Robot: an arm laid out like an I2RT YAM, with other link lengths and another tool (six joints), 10 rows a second.
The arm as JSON. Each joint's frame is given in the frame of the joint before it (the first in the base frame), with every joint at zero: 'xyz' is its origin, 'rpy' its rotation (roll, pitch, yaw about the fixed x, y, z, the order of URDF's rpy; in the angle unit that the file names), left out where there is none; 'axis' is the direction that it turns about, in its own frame. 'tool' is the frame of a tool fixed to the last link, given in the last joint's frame.
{
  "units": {
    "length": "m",
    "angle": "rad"
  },
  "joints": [
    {
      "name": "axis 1",
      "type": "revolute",
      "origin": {
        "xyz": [
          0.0,
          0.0,
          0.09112
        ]
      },
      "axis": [
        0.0,
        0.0,
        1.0
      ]
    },
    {
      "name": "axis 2",
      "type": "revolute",
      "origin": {
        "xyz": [
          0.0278,
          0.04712,
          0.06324
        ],
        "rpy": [
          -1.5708,
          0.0,
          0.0
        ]
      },
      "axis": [
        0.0,
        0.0,
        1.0
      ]
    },
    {
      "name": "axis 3",
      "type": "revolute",
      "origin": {
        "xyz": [
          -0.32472,
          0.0,
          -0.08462
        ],
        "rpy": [
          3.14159,
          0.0,
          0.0
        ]
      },
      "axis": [
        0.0,
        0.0,
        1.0
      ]
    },
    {
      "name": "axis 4",
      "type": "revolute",
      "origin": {
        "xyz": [
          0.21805,
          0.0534,
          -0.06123
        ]
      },
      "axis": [
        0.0,
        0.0,
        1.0
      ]
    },
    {
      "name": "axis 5",
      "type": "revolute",
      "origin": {
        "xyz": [
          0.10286,
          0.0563,
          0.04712
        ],
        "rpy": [
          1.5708,
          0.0,
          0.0
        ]
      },
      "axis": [
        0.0,
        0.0,
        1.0
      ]
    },
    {
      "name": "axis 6",
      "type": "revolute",
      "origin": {
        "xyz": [
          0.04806,
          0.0,
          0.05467
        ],
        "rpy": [
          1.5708,
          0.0,
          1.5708
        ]
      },
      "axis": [
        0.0,
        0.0,
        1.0
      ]
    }
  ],
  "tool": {
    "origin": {
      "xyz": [
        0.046,
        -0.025,
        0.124
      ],
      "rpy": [
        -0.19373,
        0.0,
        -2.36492
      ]
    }
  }
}
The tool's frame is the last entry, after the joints.
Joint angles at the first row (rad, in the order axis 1, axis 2, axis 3, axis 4, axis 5, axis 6):
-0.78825 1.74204 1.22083 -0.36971 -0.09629 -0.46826
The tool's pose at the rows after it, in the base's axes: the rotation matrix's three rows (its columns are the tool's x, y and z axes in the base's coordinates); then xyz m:
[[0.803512 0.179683 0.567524], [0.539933 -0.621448 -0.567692], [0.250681 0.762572 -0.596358]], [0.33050 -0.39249 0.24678]
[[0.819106 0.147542 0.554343], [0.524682 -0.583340 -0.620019], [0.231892 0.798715 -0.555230]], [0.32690 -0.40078 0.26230]
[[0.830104 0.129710 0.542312], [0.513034 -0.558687 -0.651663], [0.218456 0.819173 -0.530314]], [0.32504 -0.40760 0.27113]
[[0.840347 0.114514 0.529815], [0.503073 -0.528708 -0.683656], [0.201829 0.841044 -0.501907]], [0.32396 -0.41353 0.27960]
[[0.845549 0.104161 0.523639], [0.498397 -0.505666 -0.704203], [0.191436 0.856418 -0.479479]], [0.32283 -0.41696 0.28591]
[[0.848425 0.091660 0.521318], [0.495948 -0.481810 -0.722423], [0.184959 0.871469 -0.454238]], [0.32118 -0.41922 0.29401]
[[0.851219 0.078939 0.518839], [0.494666 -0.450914 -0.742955], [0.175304 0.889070 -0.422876]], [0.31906 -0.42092 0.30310]
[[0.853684 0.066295 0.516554], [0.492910 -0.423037 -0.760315], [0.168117 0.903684 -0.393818]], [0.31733 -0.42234 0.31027]
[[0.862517 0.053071 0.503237], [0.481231 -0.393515 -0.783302], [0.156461 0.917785 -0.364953]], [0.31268 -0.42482 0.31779]
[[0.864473 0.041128 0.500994], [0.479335 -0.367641 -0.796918], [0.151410 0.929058 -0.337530]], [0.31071 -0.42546 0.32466]
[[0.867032 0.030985 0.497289], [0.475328 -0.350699 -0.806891], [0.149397 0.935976 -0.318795]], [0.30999 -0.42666 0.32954]
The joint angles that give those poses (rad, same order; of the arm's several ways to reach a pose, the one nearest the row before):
-0.78789 1.71188 1.21646 -0.32791 -0.06175 -0.46635
-0.78846 1.69678 1.21530 -0.29210 -0.01595 -0.46218
-0.79040 1.69504 1.22105 -0.27128 0.01380 -0.46214
-0.78902 1.69351 1.22106 -0.24197 0.04764 -0.46519
-0.78899 1.68969 1.21652 -0.21725 0.06792 -0.47014
-0.78981 1.68048 1.21053 -0.19325 0.08305 -0.47553
-0.78980 1.66802 1.19757 -0.15957 0.10150 -0.48483
-0.78958 1.65845 1.18236 -0.12351 0.11742 -0.49235
-0.79149 1.64795 1.16816 -0.09109 0.14340 -0.49890
-0.79152 1.63821 1.15382 -0.05823 0.15634 -0.50610
-0.79075 1.63522 1.14915 -0.03756 0.16751 -0.50812

